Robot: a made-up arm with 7 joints.
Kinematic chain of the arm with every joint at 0, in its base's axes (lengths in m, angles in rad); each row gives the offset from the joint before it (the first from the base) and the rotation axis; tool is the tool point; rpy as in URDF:
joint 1: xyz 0 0 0.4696 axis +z
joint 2: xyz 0 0 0 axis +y
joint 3: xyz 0 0 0.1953 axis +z
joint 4: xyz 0.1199 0 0 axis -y
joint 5: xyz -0.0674 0 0.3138 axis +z
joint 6: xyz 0 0 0 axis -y
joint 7: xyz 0.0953 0 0 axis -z
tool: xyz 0 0 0 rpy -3.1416 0 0
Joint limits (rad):
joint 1: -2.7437..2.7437
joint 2: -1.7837..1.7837
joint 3: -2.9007..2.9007
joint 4: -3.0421..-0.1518
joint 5: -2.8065..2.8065
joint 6: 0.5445..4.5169
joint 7: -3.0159..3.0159
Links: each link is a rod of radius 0.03 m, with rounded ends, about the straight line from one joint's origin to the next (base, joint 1, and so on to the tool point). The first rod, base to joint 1, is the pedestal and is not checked.
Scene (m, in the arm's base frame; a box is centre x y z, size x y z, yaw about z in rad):
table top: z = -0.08
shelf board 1: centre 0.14 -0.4 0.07 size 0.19 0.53 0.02 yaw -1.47
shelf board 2: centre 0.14 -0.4 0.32 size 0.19 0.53 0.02 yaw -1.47
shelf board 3: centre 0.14 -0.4 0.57 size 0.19 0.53 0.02 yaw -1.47
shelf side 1: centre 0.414 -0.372 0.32 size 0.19 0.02 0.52 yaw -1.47
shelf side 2: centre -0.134 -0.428 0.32 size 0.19 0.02 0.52 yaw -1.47
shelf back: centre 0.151 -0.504 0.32 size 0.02 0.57 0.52 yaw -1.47
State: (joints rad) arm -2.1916 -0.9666 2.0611 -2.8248 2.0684 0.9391 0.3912
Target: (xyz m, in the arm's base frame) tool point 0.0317 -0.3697 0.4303
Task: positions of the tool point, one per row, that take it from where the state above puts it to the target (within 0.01 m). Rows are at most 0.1 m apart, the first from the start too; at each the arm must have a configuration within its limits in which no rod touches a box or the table.
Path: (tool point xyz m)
1: 0.2384 -0.1669 0.2777
2: 0.2499 -0.1621 0.3287
3: 0.2494 -0.1524 0.3711
4: 0.2393 -0.1409 0.4027
5: 0.2225 -0.1292 0.4225
6: 0.2175 -0.1872 0.4346
7: 0.1957 -0.2447 0.4434
8: 0.1571 -0.2974 0.4467
9: 0.1020 -0.3408 0.4426
10: 0.0317 -0.3697 0.4303

